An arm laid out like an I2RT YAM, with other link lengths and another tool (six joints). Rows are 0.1 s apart.
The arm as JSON. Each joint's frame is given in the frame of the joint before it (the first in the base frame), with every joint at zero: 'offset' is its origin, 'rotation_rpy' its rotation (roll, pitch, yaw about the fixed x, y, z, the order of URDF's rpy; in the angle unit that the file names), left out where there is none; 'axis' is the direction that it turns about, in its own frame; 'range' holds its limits. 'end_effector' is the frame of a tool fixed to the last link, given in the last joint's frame.
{
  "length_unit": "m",
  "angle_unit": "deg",
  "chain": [
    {
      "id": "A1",
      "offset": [
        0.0,
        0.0,
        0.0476
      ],
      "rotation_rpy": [
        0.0,
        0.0,
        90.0
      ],
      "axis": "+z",
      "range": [
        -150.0,
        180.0
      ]
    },
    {
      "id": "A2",
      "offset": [
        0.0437,
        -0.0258,
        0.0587
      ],
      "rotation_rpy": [
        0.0,
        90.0,
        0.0
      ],
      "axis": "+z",
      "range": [
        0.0,
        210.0
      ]
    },
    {
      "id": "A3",
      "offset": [
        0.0,
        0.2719,
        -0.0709
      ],
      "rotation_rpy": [
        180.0,
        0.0,
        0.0
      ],
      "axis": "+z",
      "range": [
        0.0,
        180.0
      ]
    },
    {
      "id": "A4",
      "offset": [
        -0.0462,
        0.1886,
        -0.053
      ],
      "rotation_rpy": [
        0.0,
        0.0,
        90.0
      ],
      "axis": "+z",
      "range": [
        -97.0,
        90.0
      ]
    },
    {
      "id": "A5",
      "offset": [
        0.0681,
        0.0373,
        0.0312
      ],
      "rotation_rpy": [
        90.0,
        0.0,
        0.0
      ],
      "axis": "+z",
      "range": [
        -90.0,
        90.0
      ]
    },
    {
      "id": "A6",
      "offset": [
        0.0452,
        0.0,
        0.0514
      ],
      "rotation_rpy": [
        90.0,
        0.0,
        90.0
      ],
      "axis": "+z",
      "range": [
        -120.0,
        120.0
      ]
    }
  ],
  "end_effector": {
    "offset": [
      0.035,
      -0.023,
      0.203
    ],
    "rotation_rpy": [
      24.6,
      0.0,
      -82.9
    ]
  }
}
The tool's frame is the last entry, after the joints.
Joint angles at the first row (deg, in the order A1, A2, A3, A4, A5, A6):
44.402, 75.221, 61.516, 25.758, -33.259, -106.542
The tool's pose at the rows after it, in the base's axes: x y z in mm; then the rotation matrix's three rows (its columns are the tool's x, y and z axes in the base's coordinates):
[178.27 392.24 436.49], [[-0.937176 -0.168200 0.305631], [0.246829 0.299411 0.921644], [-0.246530 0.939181 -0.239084]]
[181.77 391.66 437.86], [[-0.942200 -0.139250 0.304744], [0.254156 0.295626 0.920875], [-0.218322 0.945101 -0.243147]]
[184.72 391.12 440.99], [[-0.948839 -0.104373 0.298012], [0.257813 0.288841 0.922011], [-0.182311 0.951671 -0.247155]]
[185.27 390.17 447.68], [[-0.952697 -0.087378 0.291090], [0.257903 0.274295 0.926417], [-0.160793 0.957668 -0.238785]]
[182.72 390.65 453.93], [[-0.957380 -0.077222 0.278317], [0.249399 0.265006 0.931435], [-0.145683 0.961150 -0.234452]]
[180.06 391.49 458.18], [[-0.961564 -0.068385 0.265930], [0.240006 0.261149 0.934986], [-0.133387 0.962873 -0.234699]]
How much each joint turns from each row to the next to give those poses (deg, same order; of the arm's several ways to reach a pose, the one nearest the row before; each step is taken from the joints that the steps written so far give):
0.000, -0.006, 0.001, -0.137, 0.418, 1.477
-0.021, -0.017, 0.252, -0.437, 0.625, 1.489
0.014, 0.000, 0.675, -0.803, 0.496, 1.986
0.029, 0.001, 0.802, -0.127, 0.164, 1.589
0.355, 0.001, 1.183, -0.806, -0.035, 1.093
0.357, 0.006, 1.093, -1.040, -0.090, 0.766

